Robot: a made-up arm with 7 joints. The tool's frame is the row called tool.
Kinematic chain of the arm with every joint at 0, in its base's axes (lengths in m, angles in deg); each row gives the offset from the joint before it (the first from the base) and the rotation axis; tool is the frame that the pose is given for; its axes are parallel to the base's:
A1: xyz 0 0 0 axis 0 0.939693 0.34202
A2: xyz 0 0 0 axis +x
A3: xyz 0 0 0 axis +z
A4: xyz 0.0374 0 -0.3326 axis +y
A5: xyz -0.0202 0 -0.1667 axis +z
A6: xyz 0 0 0 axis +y
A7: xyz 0 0 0 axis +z
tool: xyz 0 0 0
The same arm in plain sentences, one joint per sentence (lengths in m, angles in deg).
The arm has seven revolute joints in a row. What follows holds with every joint at zero, and every direction is one of the base frame's.
Joint 1 sits at the same point as the base frame's origin and rotates about the direction (0, 0.9397, 0.342).
Joint 2 sits at the same point as joint 1 and rotates about +x.
Joint 3 sits at the same point as joint 2 and rotates about +z.
Joint 4 sits 0.0374 m along +x and 0.3326 m along -z from joint 3 and rotates about +y.
Joint 5 sits 0.0202 m along -x and 0.1667 m along -z from joint 4 and rotates about +z.
Joint 6 sits at the same point as joint 5 and rotates about +y.
Joint 7 sits at the same point as joint 6 and rotates about +z.
The tool frame, which is the frame that the pose is given for, sits at the same point as joint 7; its axes are parallel to the base frame's.

